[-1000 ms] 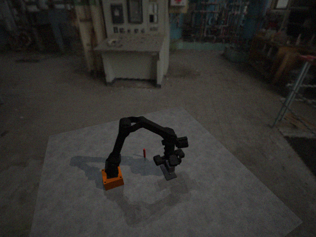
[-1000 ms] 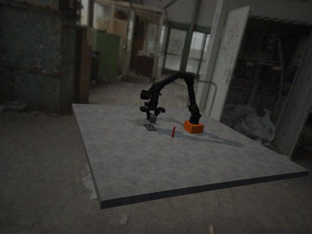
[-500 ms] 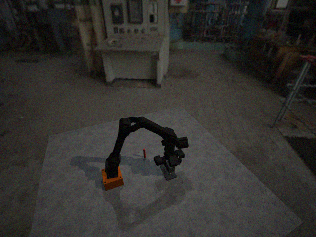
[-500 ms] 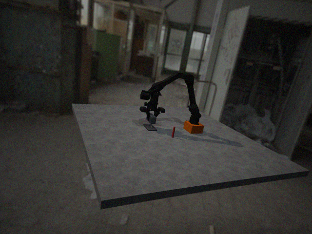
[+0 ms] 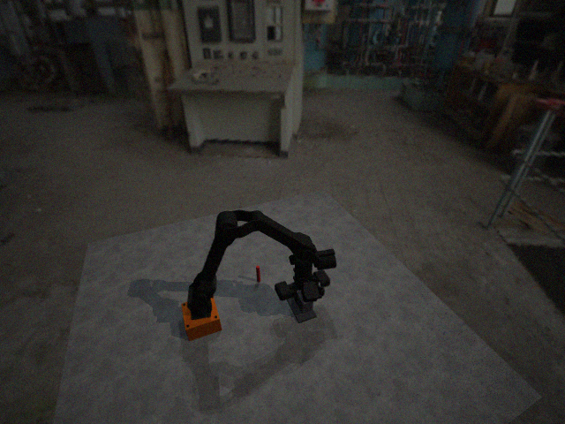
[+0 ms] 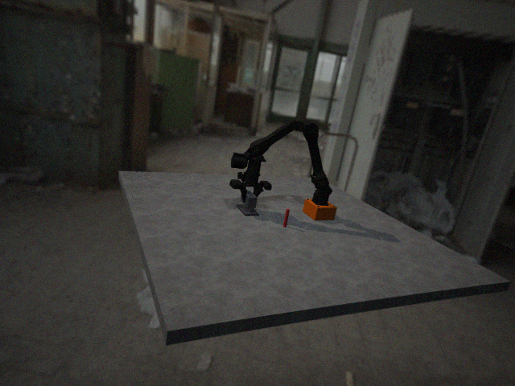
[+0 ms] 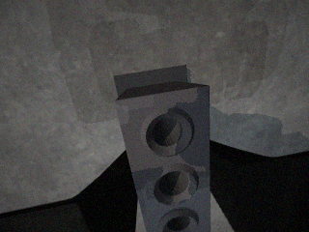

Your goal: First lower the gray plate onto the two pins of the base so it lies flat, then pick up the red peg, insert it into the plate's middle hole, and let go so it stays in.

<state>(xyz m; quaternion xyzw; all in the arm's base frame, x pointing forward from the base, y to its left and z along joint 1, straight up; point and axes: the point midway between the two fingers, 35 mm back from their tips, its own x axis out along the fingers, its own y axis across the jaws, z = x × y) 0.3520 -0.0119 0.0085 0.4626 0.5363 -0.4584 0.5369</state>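
Now: gripper tip 13 cm past the red peg and 16 cm to the right of it. Round my gripper tip: gray plate (3 cm above).
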